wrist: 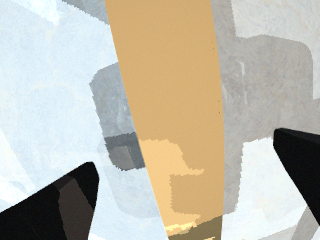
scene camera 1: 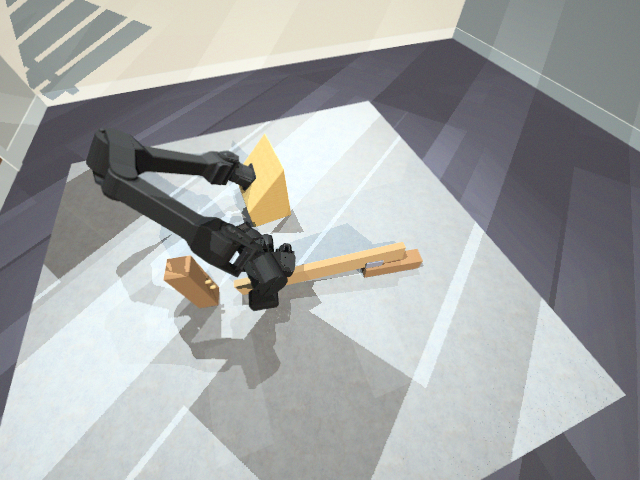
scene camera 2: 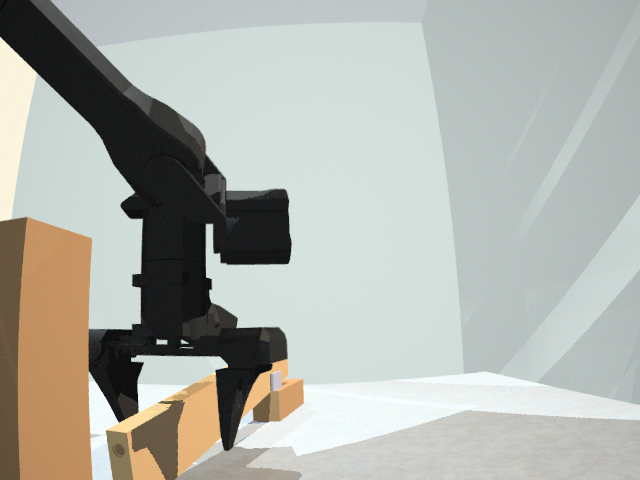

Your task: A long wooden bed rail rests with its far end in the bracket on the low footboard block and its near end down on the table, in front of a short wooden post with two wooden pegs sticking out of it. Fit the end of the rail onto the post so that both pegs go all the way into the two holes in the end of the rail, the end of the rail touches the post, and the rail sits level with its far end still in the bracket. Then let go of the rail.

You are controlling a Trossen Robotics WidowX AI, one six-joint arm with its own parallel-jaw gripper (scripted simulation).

Path:
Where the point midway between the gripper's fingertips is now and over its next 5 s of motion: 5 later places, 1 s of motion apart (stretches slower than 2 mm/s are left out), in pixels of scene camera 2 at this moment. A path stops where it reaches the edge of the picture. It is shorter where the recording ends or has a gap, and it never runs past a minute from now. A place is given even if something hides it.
The gripper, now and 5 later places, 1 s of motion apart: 178,445; 173,451; 173,436; 172,419; 173,414; 170,414

